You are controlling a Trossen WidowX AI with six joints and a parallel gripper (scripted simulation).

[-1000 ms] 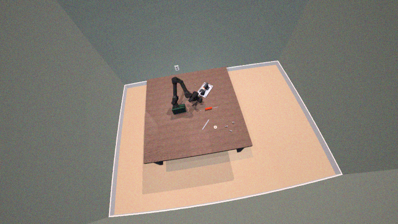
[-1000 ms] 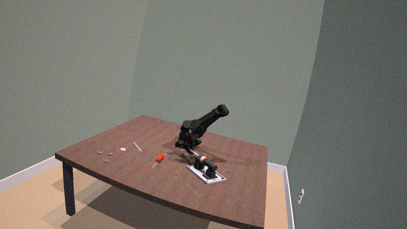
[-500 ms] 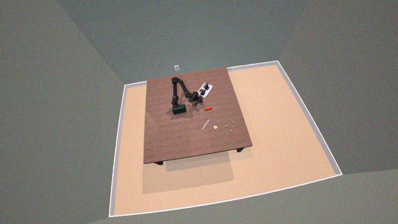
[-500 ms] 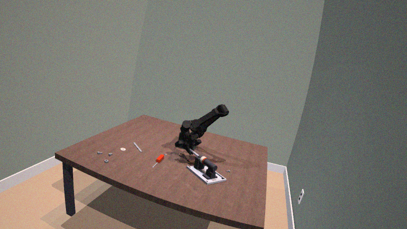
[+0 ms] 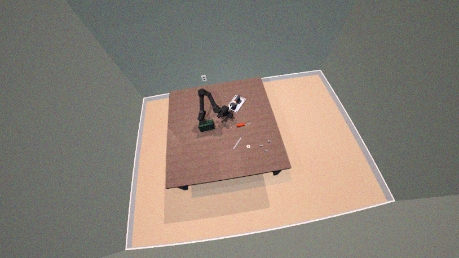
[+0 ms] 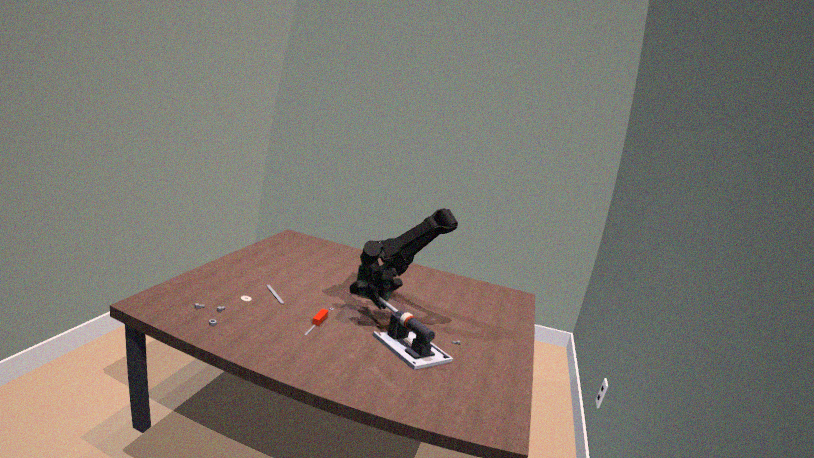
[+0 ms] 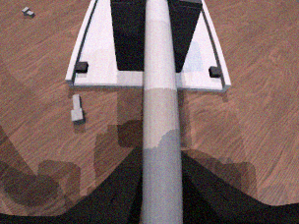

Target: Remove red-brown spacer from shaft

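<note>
The shaft lies 50 mm to the left of my gripper tip, 40 mm ahead of it and 20 mm above it. From my gripper tip the other things lie so: red-brown spacer 110 mm to the left, 110 mm ahead, 20 mm above; then orange-handled screwdriver 180 mm to the right, 150 mm ahead, 50 mm below.
</note>
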